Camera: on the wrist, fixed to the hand. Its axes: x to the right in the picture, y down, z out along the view.
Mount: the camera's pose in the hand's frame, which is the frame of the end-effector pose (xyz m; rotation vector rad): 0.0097 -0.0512 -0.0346 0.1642 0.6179 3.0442
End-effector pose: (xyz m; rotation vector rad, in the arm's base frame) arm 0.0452 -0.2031 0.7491 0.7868 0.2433 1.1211
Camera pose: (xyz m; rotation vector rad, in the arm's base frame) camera 0.0670 -0.1898 0.6920 -0.1268 0.4126 -1.9661
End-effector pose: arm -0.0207 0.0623 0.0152 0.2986 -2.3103 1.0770
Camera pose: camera 0.0068 0.0555 0.0710 2.5060 0.1241 -0.9702
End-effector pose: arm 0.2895 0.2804 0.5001 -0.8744 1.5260 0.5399
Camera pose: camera 0.3082 0.2208 0.5037 -1.6357 -1.3413 -1.2726
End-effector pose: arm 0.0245 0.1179 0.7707 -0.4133 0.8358 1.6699
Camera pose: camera 0.0649 0.1041 0.7250 -0.5143 -0.7220 -1.1389
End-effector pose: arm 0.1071 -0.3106 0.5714 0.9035 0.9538 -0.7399
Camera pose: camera 0.0554 -0.3036 0.5369 1.4708 -0.7353 2.1070
